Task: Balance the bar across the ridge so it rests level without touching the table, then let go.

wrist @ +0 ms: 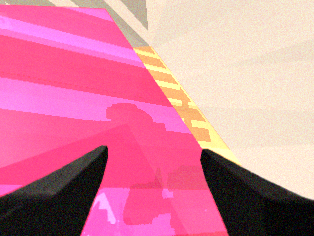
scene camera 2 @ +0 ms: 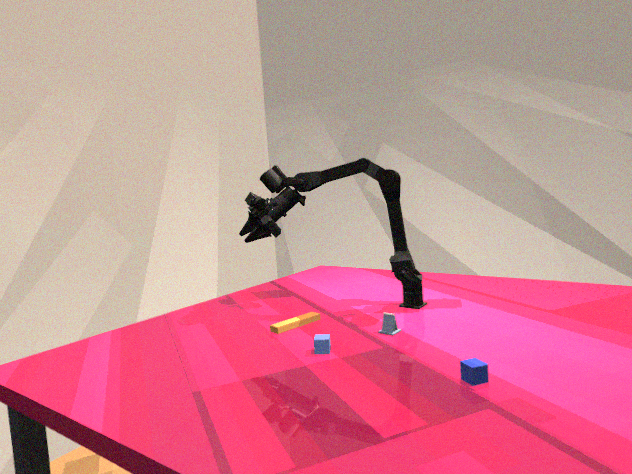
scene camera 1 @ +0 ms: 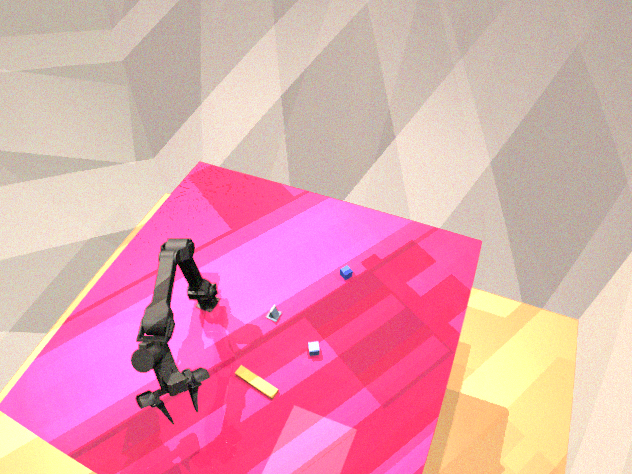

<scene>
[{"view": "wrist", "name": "gripper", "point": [155, 152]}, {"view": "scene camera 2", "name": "gripper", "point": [242, 238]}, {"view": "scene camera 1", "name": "gripper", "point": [185, 418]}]
</scene>
